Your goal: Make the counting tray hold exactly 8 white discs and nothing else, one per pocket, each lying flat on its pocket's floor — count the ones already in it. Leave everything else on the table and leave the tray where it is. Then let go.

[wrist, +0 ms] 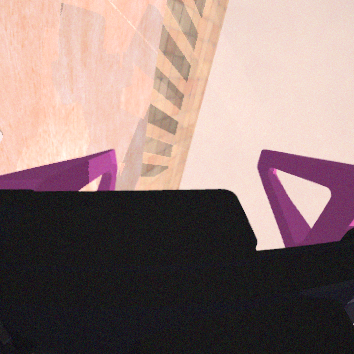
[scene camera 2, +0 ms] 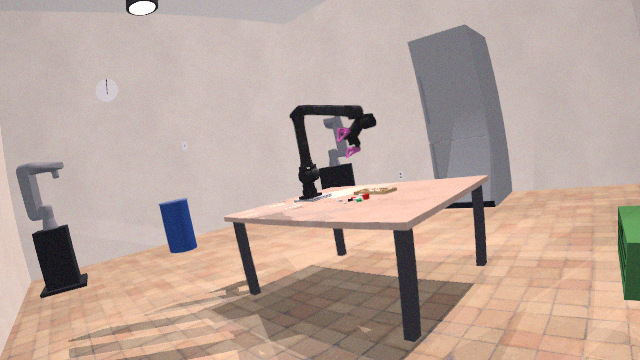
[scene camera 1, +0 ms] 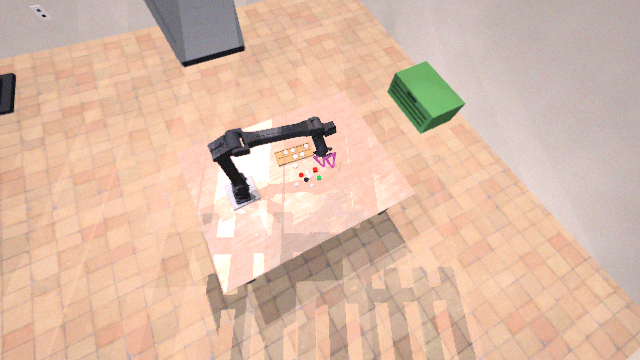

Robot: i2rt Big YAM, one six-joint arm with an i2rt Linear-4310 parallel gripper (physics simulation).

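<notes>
The wooden counting tray (scene camera 1: 286,162) (scene camera 2: 385,190) lies on the table, with several white discs in its pockets, among them a white disc (scene camera 1: 285,152) and another white disc (scene camera 1: 306,146). Whether each lies flat is too small to tell. Outside the tray are a white disc (scene camera 1: 295,166) close to its edge, a white disc (scene camera 1: 296,185) and a white disc (scene camera 1: 312,185). My gripper (scene camera 1: 328,165) (scene camera 2: 344,148) (wrist: 190,157) is open and empty, high above the table. In scene camera 1 it appears right of the tray, and the arm may hide part of the tray's right end.
A red round piece (scene camera 1: 301,175), a red block (scene camera 1: 315,170), a black piece (scene camera 1: 306,179) and a green piece (scene camera 1: 319,178) lie in a cluster with whitish pieces on the table (scene camera 1: 370,175) (scene camera 2: 320,215). A green cabinet (scene camera 1: 427,95) stands on the floor beyond the table.
</notes>
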